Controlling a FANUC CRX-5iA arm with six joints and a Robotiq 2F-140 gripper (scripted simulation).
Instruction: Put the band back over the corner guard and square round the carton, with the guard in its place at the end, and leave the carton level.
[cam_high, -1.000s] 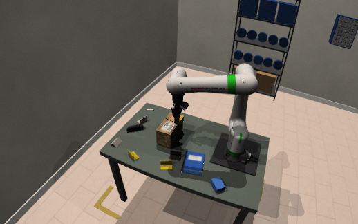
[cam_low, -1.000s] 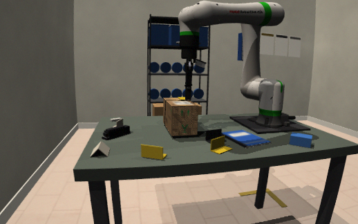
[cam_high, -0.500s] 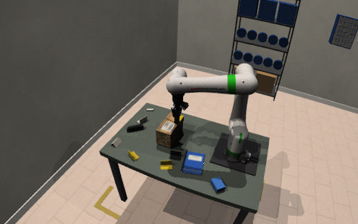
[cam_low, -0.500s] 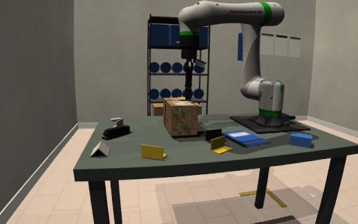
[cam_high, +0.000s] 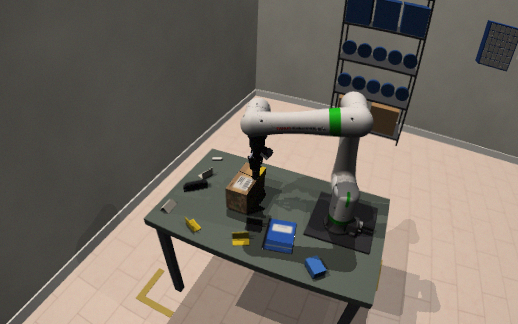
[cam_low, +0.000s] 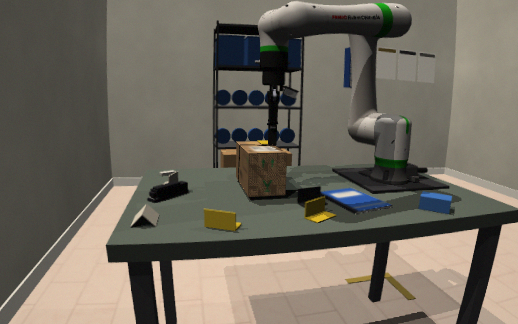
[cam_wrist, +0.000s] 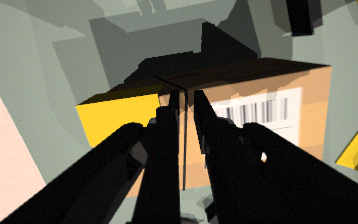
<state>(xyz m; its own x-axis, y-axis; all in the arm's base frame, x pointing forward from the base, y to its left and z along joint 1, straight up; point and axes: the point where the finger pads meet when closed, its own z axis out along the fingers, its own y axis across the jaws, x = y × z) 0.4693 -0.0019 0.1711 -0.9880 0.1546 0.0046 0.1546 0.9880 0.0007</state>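
My hand is 70 mm to the left of the yellow corner guard and 50 mm above it. From my hand the other things lie so: brown carton 100 mm below, 50 mm ahead, 20 mm to the left; then blue box 440 mm behind, 310 mm to the left, 160 mm below; then black guard 190 mm to the left, 170 mm below, 80 mm behind.
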